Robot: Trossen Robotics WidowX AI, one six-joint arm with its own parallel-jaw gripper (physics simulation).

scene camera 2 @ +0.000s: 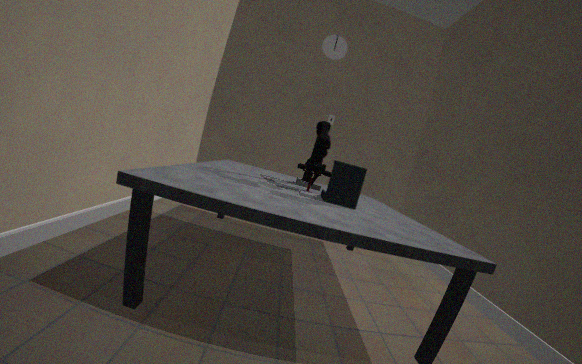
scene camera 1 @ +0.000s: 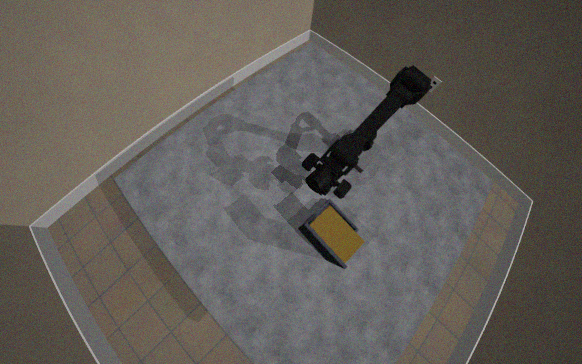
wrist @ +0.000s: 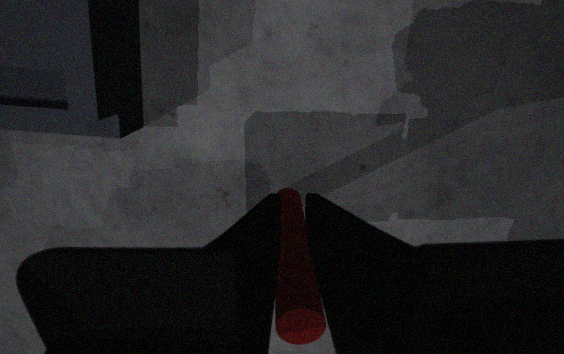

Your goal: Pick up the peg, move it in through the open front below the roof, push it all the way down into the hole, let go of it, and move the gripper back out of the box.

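Pixels of known places: gripper, fingertip midpoint: (scene camera 2: 310,185) (wrist: 292,204); arm's base, link origin: (scene camera 2: 306,181).
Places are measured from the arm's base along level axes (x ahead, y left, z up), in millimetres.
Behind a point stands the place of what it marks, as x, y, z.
Observation:
The red peg (scene camera 2: 309,186) @[216, 33, -4] (wrist: 298,260) @[217, 31, 27] stands roughly upright between the fingers. My gripper (scene camera 2: 310,179) @[227, 34, 6] (wrist: 292,204) @[227, 34, 6] points down and is shut on the peg, with one black finger on each side of it. Whether the peg's lower end touches the table is too small to tell. In scene camera 1 the arm hides the fingertips and the peg. The box (scene camera 1: 326,248) @[398, 206, 168] (scene camera 2: 346,185) @[399, 204, 69] (wrist: 118,60) @[267, 107, -12] stands beside the gripper, apart from it, and has a yellow roof (scene camera 1: 337,234) @[350, 197, 169]. Part of the box shows at the upper left of the wrist view. The hole cannot be made out.
The box stands on the grey mottled table (scene camera 1: 240,300) @[724, 198, -33] (scene camera 2: 210,192) @[842, -245, -33]. The black arm (scene camera 1: 372,122) @[156, 32, 335] (scene camera 2: 321,145) @[271, 37, 230] reaches over the table from its far side. Dark shadows of the arm and box lie across the tabletop. A wall clock (scene camera 2: 335,47) hangs far behind.

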